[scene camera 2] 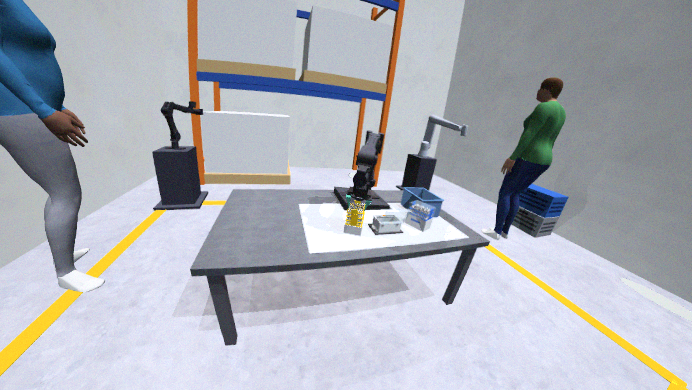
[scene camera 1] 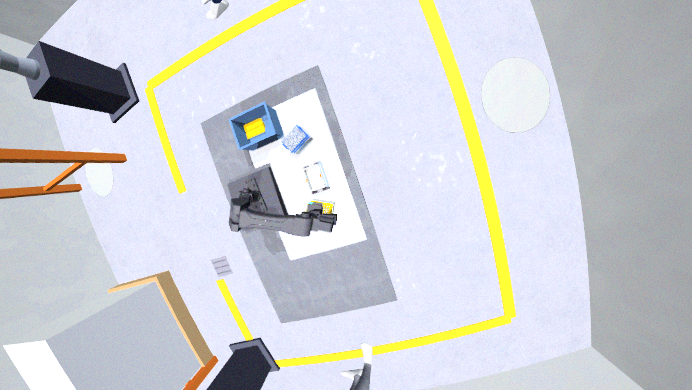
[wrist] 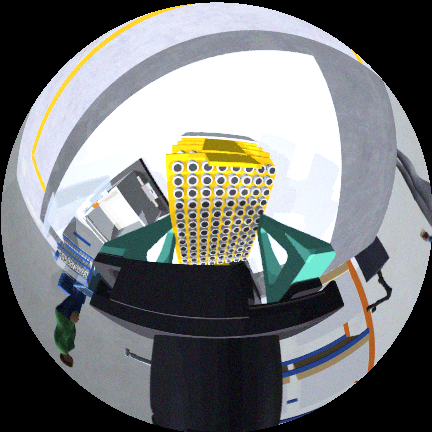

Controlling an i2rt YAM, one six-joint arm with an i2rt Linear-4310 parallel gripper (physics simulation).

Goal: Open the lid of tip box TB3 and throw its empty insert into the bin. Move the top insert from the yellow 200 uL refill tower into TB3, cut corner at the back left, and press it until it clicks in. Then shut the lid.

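Observation:
The yellow 200 uL refill tower (scene camera 1: 327, 207) (scene camera 2: 354, 219) stands on the white mat (scene camera 1: 329, 237) (scene camera 2: 334, 237). Its top insert (wrist: 219, 201), full of tips, fills the middle of the wrist view. My gripper (scene camera 1: 320, 213) (scene camera 2: 357, 203) (wrist: 216, 218) is down over the tower's top, and its teal fingers press both sides of the top insert. Tip box TB3 (scene camera 1: 316, 176) (scene camera 2: 386, 224) (wrist: 125, 201) stands beside the tower with its lid open and its inside empty. A yellow insert (scene camera 1: 254, 128) lies in the blue bin (scene camera 1: 235, 131) (scene camera 2: 426, 195).
A blue tip box (scene camera 1: 296, 138) (scene camera 2: 419, 213) (wrist: 71, 250) stands between TB3 and the bin. The arm's base plate (scene camera 1: 263, 182) sits at the mat's edge. A person in blue (scene camera 2: 32, 73) stands at the left, a person in green (scene camera 2: 535, 135) at the right.

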